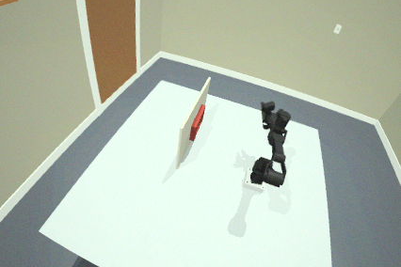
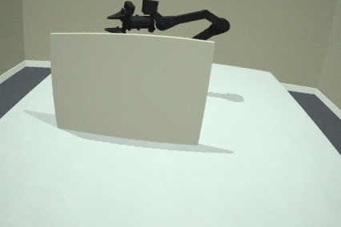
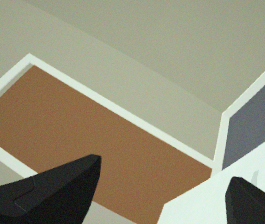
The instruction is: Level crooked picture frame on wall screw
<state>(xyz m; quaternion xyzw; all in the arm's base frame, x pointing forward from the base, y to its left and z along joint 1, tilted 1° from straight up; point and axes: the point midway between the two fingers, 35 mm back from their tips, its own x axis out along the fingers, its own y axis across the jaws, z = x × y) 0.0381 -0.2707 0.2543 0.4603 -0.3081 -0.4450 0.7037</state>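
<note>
My gripper tip is now 33 cm short of the picture frame, 12 cm to the right of it and 12 cm above it. Round my gripper tip: wall panel (34 cm ahead, 13 cm below, 10 cm to the left).
</note>
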